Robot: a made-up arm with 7 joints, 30 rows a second.
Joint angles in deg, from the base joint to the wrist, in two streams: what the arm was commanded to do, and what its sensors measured. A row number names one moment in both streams.
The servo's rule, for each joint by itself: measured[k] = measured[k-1] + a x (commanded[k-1-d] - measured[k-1]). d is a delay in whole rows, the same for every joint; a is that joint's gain. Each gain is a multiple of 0.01, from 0.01 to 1. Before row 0 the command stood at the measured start. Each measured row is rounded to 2 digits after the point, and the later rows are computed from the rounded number. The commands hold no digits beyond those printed.
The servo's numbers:
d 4
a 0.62 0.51 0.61 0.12 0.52 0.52 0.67
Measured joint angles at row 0:
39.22, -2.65, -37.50, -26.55, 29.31, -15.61, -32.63
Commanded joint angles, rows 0 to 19:
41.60, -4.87, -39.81, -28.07, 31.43, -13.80, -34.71
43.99, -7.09, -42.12, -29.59, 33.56, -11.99, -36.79
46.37, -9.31, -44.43, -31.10, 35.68, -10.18, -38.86
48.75, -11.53, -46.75, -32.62, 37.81, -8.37, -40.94
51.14, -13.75, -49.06, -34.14, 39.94, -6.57, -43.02
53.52, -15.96, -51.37, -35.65, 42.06, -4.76, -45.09
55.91, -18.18, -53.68, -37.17, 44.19, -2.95, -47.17
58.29, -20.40, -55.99, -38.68, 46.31, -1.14, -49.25
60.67, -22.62, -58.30, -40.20, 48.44, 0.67, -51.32
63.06, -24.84, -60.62, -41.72, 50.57, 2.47, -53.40
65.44, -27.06, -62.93, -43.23, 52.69, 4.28, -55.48
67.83, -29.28, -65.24, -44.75, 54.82, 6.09, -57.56
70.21, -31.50, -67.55, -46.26, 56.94, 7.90, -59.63
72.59, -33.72, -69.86, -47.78, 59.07, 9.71, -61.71
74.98, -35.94, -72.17, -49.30, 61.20, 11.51, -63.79
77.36, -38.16, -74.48, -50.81, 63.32, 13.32, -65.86
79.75, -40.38, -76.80, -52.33, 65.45, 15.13, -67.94
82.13, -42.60, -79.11, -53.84, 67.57, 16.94, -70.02
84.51, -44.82, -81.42, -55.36, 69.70, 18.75, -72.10
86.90, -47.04, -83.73, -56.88, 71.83, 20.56, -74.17
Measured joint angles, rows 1 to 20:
39.22, -2.65, -37.50, -26.55, 29.31, -15.61, -32.63
39.22, -2.65, -37.50, -26.55, 29.31, -15.61, -32.63
39.22, -2.65, -37.50, -26.55, 29.31, -15.61, -32.63
39.22, -2.65, -37.50, -26.55, 29.31, -15.61, -32.63
40.70, -3.78, -38.91, -26.73, 30.41, -14.67, -34.02
42.74, -5.47, -40.87, -27.07, 32.05, -13.28, -35.88
44.99, -7.43, -43.04, -27.55, 33.94, -11.67, -37.88
47.32, -9.52, -45.30, -28.16, 35.95, -9.95, -39.93
49.69, -11.68, -47.59, -28.88, 38.02, -8.19, -42.00
52.06, -13.86, -49.90, -29.69, 40.12, -6.41, -44.07
54.45, -16.06, -52.21, -30.59, 42.24, -4.61, -46.15
56.83, -18.27, -54.52, -31.56, 44.36, -2.81, -48.23
59.21, -20.49, -56.83, -32.60, 46.48, -1.00, -50.30
61.60, -22.71, -59.14, -33.69, 48.61, 0.80, -52.38
63.98, -24.93, -61.45, -34.83, 50.73, 2.61, -54.46
66.37, -27.15, -63.76, -36.02, 52.86, 4.42, -56.54
68.75, -29.37, -66.07, -37.25, 54.98, 6.23, -58.61
71.13, -31.59, -68.38, -38.51, 57.11, 8.04, -60.69
73.52, -33.81, -70.69, -39.80, 59.24, 9.84, -62.77
75.90, -36.03, -73.00, -41.12, 61.36, 11.65, -64.84

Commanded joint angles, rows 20 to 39:
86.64, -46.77, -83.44, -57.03, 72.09, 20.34, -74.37
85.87, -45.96, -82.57, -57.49, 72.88, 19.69, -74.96
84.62, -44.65, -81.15, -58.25, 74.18, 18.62, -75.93
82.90, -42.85, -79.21, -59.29, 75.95, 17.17, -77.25
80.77, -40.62, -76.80, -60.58, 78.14, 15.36, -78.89
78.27, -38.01, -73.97, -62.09, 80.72, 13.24, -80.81
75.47, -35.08, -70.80, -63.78, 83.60, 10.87, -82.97
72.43, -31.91, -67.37, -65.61, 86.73, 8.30, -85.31
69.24, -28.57, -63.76, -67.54, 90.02, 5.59, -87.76
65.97, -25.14, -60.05, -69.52, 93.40, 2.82, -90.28
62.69, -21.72, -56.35, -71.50, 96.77, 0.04, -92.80
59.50, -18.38, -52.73, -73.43, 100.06, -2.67, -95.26
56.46, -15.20, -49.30, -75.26, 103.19, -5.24, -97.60
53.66, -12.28, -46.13, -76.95, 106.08, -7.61, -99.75
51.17, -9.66, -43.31, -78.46, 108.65, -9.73, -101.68
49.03, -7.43, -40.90, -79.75, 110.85, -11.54, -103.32
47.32, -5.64, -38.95, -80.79, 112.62, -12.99, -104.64
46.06, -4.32, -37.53, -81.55, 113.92, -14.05, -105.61
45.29, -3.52, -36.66, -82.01, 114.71, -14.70, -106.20
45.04, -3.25, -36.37, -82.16, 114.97, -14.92, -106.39
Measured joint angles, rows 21 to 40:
78.29, -38.25, -75.32, -42.47, 63.49, 13.46, -66.92
80.67, -40.47, -77.63, -43.83, 65.61, 15.27, -69.00
83.05, -42.69, -79.94, -45.21, 67.74, 17.08, -71.08
85.44, -44.91, -82.25, -46.61, 69.87, 18.89, -73.15
86.18, -45.86, -82.98, -47.86, 71.02, 19.64, -73.97
85.99, -45.91, -82.73, -49.02, 71.99, 19.67, -74.63
85.14, -45.27, -81.77, -50.13, 73.13, 19.12, -75.50
83.75, -44.04, -80.21, -51.23, 74.60, 18.11, -76.67
81.90, -42.30, -78.13, -52.35, 76.44, 16.68, -78.16
79.65, -40.11, -75.59, -53.52, 78.67, 14.89, -79.94
77.06, -37.54, -72.67, -54.75, 81.23, 12.80, -81.97
74.19, -34.67, -69.44, -56.05, 84.09, 10.46, -84.21
71.12, -31.56, -65.98, -57.43, 87.17, 7.93, -86.59
67.93, -28.29, -62.36, -58.88, 90.41, 5.27, -89.06
64.68, -24.94, -58.69, -60.39, 93.72, 2.55, -91.57
61.47, -21.59, -55.05, -61.95, 97.02, -0.16, -94.04
58.36, -18.33, -51.54, -63.55, 100.23, -2.80, -96.43
55.45, -15.24, -48.24, -65.16, 103.27, -5.30, -98.65
52.80, -12.39, -45.23, -66.76, 106.07, -7.60, -100.68
50.46, -9.86, -42.59, -68.32, 108.56, -9.65, -102.45

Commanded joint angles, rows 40 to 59:
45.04, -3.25, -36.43, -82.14, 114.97, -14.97, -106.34
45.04, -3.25, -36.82, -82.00, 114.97, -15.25, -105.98
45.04, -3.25, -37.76, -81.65, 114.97, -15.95, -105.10
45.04, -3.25, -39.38, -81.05, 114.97, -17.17, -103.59
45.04, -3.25, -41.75, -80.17, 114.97, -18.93, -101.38
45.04, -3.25, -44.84, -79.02, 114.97, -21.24, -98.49
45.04, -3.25, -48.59, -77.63, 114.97, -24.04, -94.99
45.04, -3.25, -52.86, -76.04, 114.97, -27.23, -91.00
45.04, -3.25, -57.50, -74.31, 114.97, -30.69, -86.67
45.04, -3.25, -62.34, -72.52, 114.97, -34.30, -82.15
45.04, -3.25, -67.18, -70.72, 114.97, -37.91, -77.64
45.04, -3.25, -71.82, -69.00, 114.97, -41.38, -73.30
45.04, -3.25, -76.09, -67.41, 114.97, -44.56, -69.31
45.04, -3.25, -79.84, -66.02, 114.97, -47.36, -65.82
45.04, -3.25, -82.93, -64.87, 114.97, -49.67, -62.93
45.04, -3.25, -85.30, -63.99, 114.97, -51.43, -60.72
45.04, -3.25, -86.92, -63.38, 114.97, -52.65, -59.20
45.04, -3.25, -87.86, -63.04, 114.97, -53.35, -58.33
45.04, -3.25, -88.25, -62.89, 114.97, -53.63, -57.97
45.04, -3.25, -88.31, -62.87, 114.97, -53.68, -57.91
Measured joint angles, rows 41 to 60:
48.51, -7.71, -40.37, -69.82, 110.67, -11.39, -103.92
46.99, -5.98, -38.64, -71.23, 112.36, -12.77, -105.05
45.94, -4.73, -37.43, -72.52, 113.58, -13.77, -105.82
45.38, -3.98, -36.78, -73.68, 114.30, -14.37, -106.20
45.17, -3.61, -36.57, -74.70, 114.65, -14.68, -106.29
45.09, -3.43, -36.72, -75.58, 114.82, -14.98, -106.08
45.06, -3.34, -37.35, -76.31, 114.90, -15.48, -105.42
45.05, -3.29, -38.59, -76.88, 114.94, -16.36, -104.19
45.04, -3.27, -40.52, -77.27, 114.96, -17.70, -102.31
45.04, -3.26, -43.16, -77.48, 114.97, -19.54, -99.75
45.04, -3.25, -46.47, -77.50, 114.97, -21.88, -96.56
45.04, -3.25, -50.37, -77.32, 114.97, -24.66, -92.83
45.04, -3.25, -54.72, -76.96, 114.97, -27.80, -88.70
45.04, -3.25, -59.37, -76.43, 114.97, -31.18, -84.31
45.04, -3.25, -64.13, -75.74, 114.97, -34.68, -79.84
45.04, -3.25, -68.82, -74.93, 114.97, -38.16, -75.46
45.04, -3.25, -73.25, -74.03, 114.97, -41.49, -71.34
45.04, -3.25, -77.27, -73.07, 114.97, -44.54, -67.64
45.04, -3.25, -80.72, -72.09, 114.97, -47.21, -64.48
45.04, -3.25, -83.51, -71.12, 114.97, -49.40, -61.96

